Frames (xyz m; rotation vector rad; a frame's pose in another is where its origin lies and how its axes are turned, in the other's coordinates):
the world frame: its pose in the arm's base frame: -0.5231 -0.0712 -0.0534 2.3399 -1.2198 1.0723
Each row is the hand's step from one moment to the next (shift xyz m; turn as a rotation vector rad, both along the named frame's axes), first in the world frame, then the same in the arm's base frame.
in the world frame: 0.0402 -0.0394 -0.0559 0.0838 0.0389 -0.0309
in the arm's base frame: 0.0191 0.0312 0.0704 -0.0154 -0.0548 0.0791
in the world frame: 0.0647 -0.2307 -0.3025 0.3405 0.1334 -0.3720
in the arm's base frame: 0.0618 0.2678 0.2709 -0.1617 -0.0715 0.4908
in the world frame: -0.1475 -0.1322 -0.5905 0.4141 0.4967 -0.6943
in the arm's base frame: -0.2326 0.4912 0.3043 -0.5798 -0.1533 0.7352
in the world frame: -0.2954 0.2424 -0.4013 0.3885 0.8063 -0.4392
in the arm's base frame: -0.4940 0.2482 0.0385 -0.7132 -0.4648 0.5189
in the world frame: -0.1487 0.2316 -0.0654 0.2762 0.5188 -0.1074
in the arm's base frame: -0.2702 -0.0162 -0.0820 -0.3650 -0.4111 0.2339
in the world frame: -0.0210 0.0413 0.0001 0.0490 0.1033 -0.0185
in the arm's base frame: -0.0405 -0.0126 -0.0186 -0.0735 -0.0800 0.0402
